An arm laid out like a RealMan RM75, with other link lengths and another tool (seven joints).
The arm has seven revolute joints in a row. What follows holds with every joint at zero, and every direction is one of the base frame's. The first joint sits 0.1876 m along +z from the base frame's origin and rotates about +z. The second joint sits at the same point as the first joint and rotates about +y. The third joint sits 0.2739 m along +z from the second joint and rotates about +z. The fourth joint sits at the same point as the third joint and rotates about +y. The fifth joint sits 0.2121 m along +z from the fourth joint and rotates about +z. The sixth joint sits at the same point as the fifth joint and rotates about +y. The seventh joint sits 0.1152 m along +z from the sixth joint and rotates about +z. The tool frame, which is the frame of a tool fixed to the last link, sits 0.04 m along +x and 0.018 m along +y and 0.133 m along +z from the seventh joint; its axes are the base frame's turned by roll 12.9, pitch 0 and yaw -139 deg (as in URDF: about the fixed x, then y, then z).
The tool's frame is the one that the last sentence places.
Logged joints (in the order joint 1, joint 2, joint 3, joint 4, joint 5, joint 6, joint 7), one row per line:
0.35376, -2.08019, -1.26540, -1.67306, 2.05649, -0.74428, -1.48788
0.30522, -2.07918, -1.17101, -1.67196, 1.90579, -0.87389, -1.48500
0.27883, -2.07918, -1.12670, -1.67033, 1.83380, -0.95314, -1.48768
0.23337, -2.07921, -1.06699, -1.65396, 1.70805, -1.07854, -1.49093
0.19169, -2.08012, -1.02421, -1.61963, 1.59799, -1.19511, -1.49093
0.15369, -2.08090, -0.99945, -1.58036, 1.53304, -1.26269, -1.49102
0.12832, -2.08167, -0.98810, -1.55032, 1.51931, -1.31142, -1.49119
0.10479, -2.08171, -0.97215, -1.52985, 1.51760, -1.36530, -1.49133
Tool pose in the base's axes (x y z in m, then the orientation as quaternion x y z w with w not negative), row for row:
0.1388, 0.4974, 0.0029, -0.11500, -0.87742, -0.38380, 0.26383
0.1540, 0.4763, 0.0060, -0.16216, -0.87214, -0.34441, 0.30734
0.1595, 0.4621, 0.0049, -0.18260, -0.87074, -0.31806, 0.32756
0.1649, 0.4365, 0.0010, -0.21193, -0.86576, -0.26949, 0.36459
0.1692, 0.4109, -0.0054, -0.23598, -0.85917, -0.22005, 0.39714
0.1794, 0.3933, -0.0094, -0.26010, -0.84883, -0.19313, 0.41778
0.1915, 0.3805, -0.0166, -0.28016, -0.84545, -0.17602, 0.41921
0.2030, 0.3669, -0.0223, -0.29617, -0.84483, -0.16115, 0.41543
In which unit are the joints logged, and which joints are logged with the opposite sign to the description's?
The joints are logged in radians. Opposite sign: joint 2, joint 5, joint 7.
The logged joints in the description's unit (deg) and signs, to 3 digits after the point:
20.269, 119.186, -72.502, -95.859, -117.828, -42.644, 85.249
17.488, 119.128, -67.094, -95.796, -109.194, -50.070, 85.084
15.976, 119.128, -64.555, -95.703, -105.069, -54.611, 85.238
13.371, 119.130, -61.134, -94.765, -97.864, -61.796, 85.424
10.983, 119.182, -58.683, -92.798, -91.558, -68.475, 85.424
8.806, 119.227, -57.264, -90.548, -87.837, -72.347, 85.429
7.352, 119.271, -56.614, -88.827, -87.050, -75.139, 85.439
6.004, 119.273, -55.700, -87.654, -86.952, -78.226, 85.447

